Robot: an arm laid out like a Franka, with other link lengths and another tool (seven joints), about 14 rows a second.
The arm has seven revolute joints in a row. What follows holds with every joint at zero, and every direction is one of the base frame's.
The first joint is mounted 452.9 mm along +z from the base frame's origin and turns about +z.
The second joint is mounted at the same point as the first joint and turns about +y.
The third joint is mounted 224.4 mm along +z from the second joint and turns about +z.
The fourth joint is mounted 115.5 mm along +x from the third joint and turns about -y.
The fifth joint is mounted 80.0 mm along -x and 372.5 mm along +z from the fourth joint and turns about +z.
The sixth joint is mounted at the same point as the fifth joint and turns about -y.
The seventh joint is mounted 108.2 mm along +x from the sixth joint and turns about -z.
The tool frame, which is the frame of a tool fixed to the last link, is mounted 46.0 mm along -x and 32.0 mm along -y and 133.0 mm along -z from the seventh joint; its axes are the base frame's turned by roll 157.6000, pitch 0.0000 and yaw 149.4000 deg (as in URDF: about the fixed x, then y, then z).
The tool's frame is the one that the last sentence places.
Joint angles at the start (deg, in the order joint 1, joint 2, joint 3, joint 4, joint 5, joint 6, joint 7):
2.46, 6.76, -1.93, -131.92, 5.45, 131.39, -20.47
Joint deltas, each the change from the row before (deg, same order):
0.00, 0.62, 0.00, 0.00, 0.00, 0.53, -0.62
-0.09, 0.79, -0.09, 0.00, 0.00, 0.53, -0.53
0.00, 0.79, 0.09, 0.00, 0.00, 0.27, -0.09
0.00, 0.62, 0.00, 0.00, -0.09, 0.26, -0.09
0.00, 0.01, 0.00, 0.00, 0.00, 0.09, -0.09
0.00, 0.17, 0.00, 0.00, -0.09, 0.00, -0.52
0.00, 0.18, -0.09, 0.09, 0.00, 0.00, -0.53
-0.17, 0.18, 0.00, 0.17, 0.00, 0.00, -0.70
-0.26, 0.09, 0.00, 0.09, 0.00, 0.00, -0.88
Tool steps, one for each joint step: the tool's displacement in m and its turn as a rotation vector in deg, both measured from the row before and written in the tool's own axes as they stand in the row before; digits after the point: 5 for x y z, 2 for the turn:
-0.00081, -0.00252, 0.00424, 0.07, 0.29, -0.50
-0.00063, -0.00469, 0.00489, 0.10, 0.32, -0.19
0.00077, -0.00260, 0.00631, 0.16, 0.51, 0.08
0.00034, -0.00261, 0.00454, 0.18, 0.35, 0.03
-0.00027, 0.00000, -0.00003, -0.01, -0.04, -0.11
-0.00022, -0.00098, 0.00120, 0.11, 0.36, -0.47
-0.00076, -0.00135, 0.00046, 0.02, 0.24, -0.37
-0.00142, -0.00169, -0.00030, -0.02, 0.21, -0.49
-0.00134, -0.00242, -0.00091, -0.04, 0.23, -0.58

